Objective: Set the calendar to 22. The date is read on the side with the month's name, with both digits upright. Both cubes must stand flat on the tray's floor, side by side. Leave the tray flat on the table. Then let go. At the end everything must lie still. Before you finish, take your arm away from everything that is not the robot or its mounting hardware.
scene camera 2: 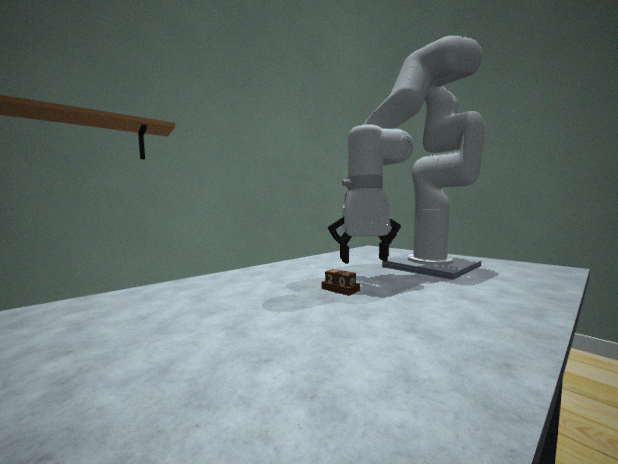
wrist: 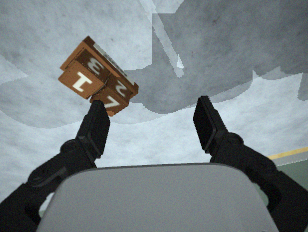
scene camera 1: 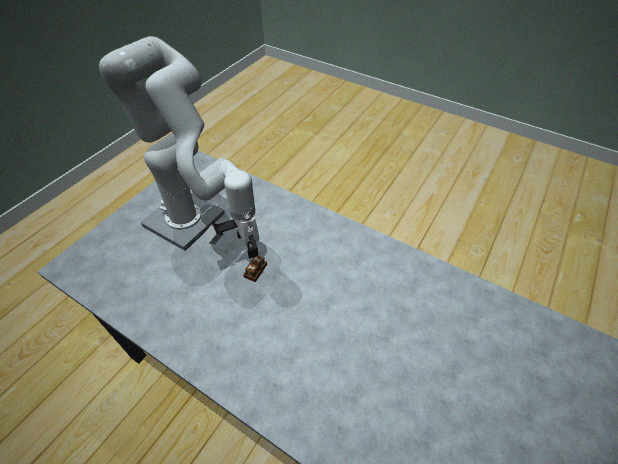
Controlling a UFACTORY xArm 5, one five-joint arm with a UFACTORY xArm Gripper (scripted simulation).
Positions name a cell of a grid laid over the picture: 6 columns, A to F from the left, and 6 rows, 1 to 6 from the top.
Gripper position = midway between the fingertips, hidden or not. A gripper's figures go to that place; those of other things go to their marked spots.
My gripper (wrist: C3) is 0.13 m from the lens. A brown calendar tray (wrist: B2) is 0.16 m from the lens.
